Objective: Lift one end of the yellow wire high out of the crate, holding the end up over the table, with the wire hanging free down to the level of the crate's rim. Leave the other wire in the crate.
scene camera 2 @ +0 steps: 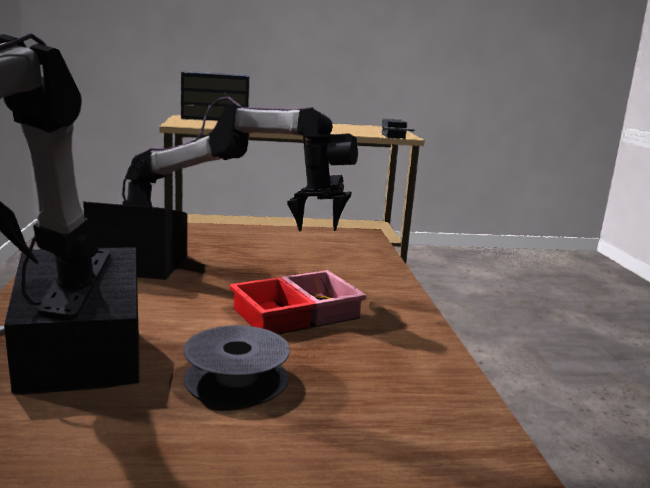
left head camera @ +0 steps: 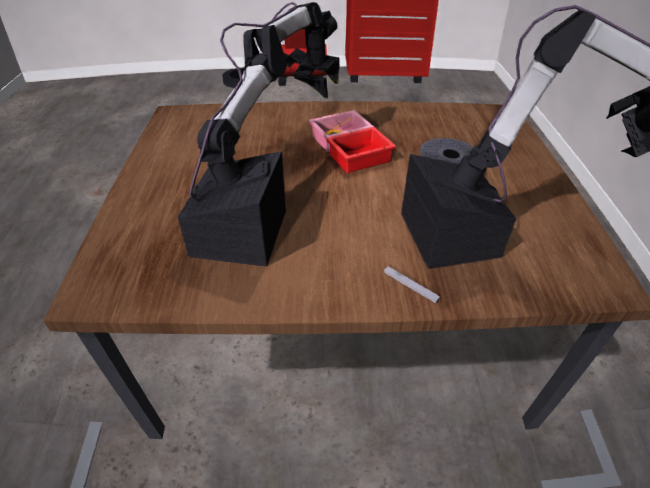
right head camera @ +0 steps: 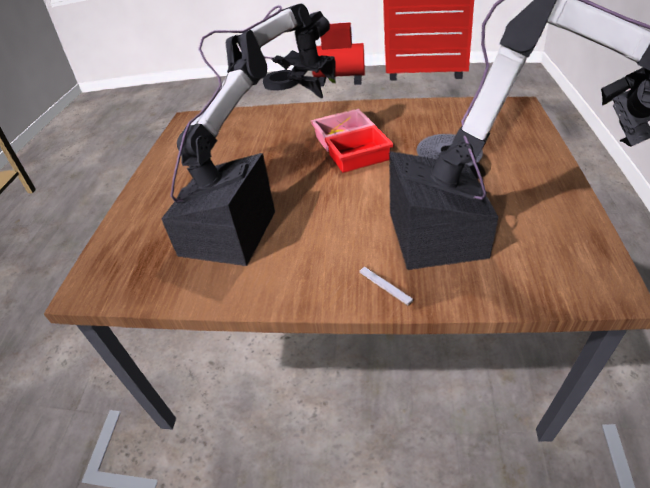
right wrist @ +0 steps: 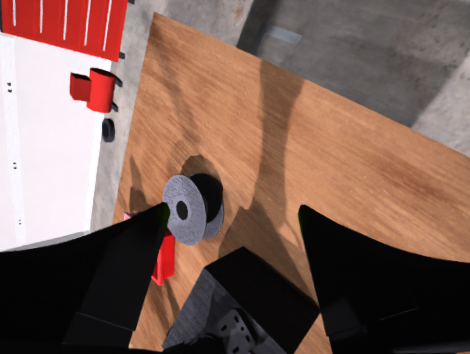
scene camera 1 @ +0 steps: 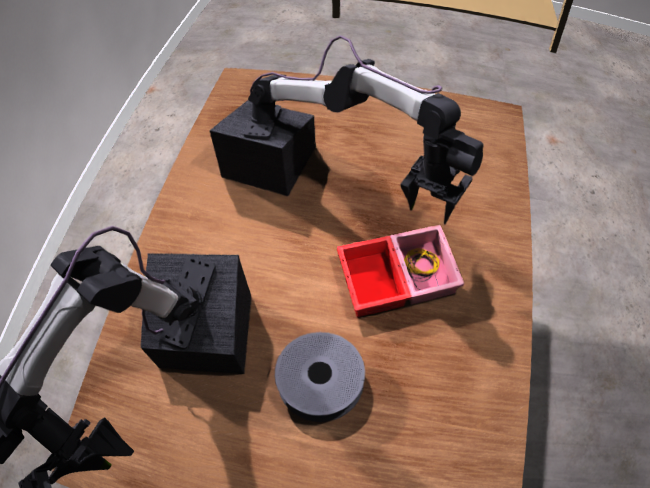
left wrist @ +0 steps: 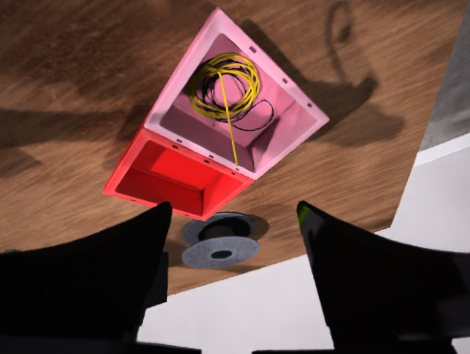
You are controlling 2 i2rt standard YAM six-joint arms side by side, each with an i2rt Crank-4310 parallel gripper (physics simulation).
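Places are measured from the left arm's base along level axes (x ahead, y left, z up), in metres.
Where they show: left gripper, fingertip midpoint: [scene camera 2: 317, 230] [left head camera: 331, 90] [right head camera: 327, 90] [scene camera 1: 428, 215] [left wrist: 234, 204]; right gripper, fingertip midpoint: [scene camera 2: 8, 289] [left head camera: 616, 133] [right head camera: 613, 121] [right wrist: 233, 207] [scene camera 1: 121, 460]; left arm's base at its link origin: [left head camera: 231, 182] [right head camera: 212, 185] [scene camera 1: 263, 122]; right arm's base at its link origin: [scene camera 2: 76, 282] [left head camera: 462, 185] [right head camera: 442, 182] [right wrist: 214, 351] [scene camera 1: 188, 302].
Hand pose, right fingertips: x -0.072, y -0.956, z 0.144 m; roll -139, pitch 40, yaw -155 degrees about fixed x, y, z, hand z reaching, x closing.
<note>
Each offset is from my right fingertips to the centre of the thing. "spot": to the spot under its first point.
The yellow wire {spot: 0.290 m down, 0.559 m ahead, 0.613 m left} [scene camera 1: 433, 269] [scene camera 2: 322, 297] [left wrist: 201, 107] lies coiled in the pink crate {0.278 m down, 0.536 m ahead, 0.616 m left} [scene camera 1: 450, 255] [scene camera 2: 336, 312]. One yellow strand runs away from the coil and appears to stand up from it; in the left wrist view its end overlaps the rim by the red crate. The dark wire {spot: 0.306 m down, 0.574 m ahead, 0.562 m left} [left wrist: 274, 112] is coiled among the yellow one, with a loop beside it. My left gripper [scene camera 1: 428, 215] [scene camera 2: 317, 230] [left wrist: 234, 204] is open and empty, pointing down, well above the table and toward the pink crate's back side. My right gripper [right wrist: 233, 207] is open and empty, far from the crates.
An empty red crate {0.278 m down, 0.405 m ahead, 0.569 m left} [scene camera 1: 357, 307] [scene camera 2: 286, 319] adjoins the pink one. A grey spool {0.277 m down, 0.305 m ahead, 0.297 m left} [scene camera 1: 299, 367] [scene camera 2: 210, 349] [right wrist: 187, 227] stands nearer the right arm. Black blocks {spot: 0.222 m down, 0.036 m back, 0.975 m left} [left head camera: 225, 236] {spot: 0.212 m down, 0.107 m back, 0.414 m left} [left head camera: 462, 236] carry the arms. A pale bar {0.305 m down, 0.162 m back, 0.542 m left} [left head camera: 411, 284] lies near the table's front edge.
</note>
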